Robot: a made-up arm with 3 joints.
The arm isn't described. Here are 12 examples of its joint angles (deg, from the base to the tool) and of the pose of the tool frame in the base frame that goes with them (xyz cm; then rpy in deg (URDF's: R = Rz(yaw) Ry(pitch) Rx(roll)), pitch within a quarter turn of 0, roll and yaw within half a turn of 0).
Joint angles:
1: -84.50 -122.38 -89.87
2: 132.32 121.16 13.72
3: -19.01 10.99 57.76
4: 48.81 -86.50 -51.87
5: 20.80 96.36 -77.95
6: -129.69 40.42 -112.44
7: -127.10 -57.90 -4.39
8: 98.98 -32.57 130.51
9: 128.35 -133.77 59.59
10: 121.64 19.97 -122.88
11: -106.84 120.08 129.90
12: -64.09 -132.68 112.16
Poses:
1: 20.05 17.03 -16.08 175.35 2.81 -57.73
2: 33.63 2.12 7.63 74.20 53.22 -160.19
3: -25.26 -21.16 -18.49 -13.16 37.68 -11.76
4: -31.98 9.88 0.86 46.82 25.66 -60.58
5: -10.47 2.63 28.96 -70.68 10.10 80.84
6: 4.97 -12.77 -18.76 141.77 48.00 116.42
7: 37.47 3.58 5.86 -126.68 -50.42 -174.16
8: -13.98 -12.80 44.01 -172.80 -47.87 142.40
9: 11.75 29.51 36.26 -135.70 50.10 76.13
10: 16.72 -16.78 21.60 10.33 -2.76 16.69
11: -6.47 10.77 -34.93 21.36 46.50 -105.35
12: -2.14 24.35 -34.43 18.78 3.72 136.98
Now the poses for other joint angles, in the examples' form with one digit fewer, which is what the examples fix.
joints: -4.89 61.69 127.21
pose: -37.4 -11.5 15.2 -103.9 25.3 -129.1
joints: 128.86 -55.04 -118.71
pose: -2.7 -10.6 35.8 -31.0 -3.4 -46.1
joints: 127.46 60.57 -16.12
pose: 19.8 -18.6 15.6 97.2 57.7 153.1
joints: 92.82 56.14 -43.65
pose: 10.5 -16.3 22.7 3.5 47.9 58.7
